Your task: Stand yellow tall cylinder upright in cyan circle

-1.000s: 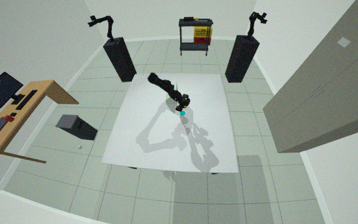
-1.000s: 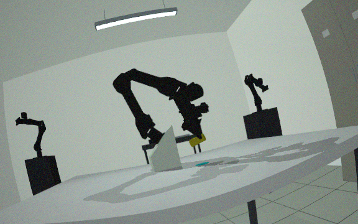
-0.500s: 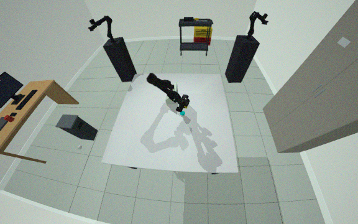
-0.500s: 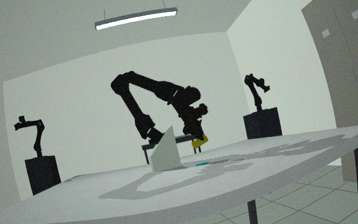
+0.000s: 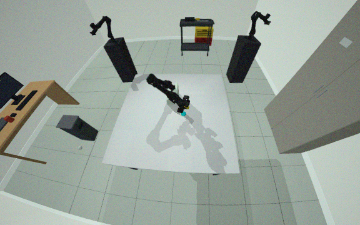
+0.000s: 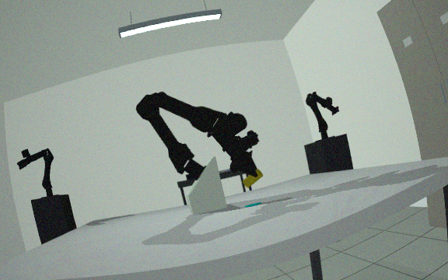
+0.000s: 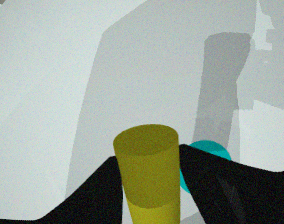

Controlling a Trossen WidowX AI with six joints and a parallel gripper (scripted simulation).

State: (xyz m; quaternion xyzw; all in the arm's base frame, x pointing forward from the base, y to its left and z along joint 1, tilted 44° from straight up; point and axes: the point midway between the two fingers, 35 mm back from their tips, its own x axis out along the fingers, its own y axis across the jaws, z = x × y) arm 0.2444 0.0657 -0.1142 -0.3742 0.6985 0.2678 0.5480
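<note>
Right now the cyan circle is 1 cm ahead of my gripper tip, 4 cm to the right of it and 10 cm below it. The rest, counted from my gripper tip: yellow cylinder: 1 cm behind, 1 cm to the right, 1 cm below.
</note>
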